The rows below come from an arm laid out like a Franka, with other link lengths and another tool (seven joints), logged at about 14 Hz.
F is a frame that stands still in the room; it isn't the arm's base.
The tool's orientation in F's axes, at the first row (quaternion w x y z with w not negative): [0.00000, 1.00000, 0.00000, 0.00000]
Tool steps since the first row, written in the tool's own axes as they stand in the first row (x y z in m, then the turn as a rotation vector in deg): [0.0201, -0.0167, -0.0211, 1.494, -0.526, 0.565]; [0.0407, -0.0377, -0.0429, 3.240, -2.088, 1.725]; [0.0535, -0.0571, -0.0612, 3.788, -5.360, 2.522]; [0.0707, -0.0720, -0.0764, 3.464, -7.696, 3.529]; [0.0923, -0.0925, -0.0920, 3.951, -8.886, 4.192]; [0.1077, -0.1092, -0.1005, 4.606, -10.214, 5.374]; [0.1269, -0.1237, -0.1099, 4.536, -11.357, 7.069]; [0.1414, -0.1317, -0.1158, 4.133, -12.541, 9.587]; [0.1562, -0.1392, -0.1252, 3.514, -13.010, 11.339]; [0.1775, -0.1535, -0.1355, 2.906, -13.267, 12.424]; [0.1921, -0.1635, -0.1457, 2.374, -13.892, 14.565]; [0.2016, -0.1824, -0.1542, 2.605, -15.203, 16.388]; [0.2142, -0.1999, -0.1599, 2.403, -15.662, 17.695]
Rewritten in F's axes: [0.0201, 0.0167, 0.0211, 1.494, 0.526, -0.565]; [0.0407, 0.0377, 0.0429, 3.240, 2.088, -1.725]; [0.0535, 0.0571, 0.0612, 3.788, 5.360, -2.522]; [0.0707, 0.0720, 0.0764, 3.464, 7.696, -3.529]; [0.0923, 0.0925, 0.0920, 3.951, 8.886, -4.192]; [0.1077, 0.1092, 0.1005, 4.606, 10.214, -5.374]; [0.1269, 0.1237, 0.1099, 4.536, 11.357, -7.069]; [0.1414, 0.1317, 0.1158, 4.133, 12.541, -9.587]; [0.1562, 0.1392, 0.1252, 3.514, 13.010, -11.339]; [0.1775, 0.1535, 0.1355, 2.906, 13.267, -12.424]; [0.1921, 0.1635, 0.1457, 2.374, 13.892, -14.565]; [0.2016, 0.1824, 0.1542, 2.605, 15.203, -16.388]; [0.2142, 0.1999, 0.1599, 2.403, 15.662, -17.695]
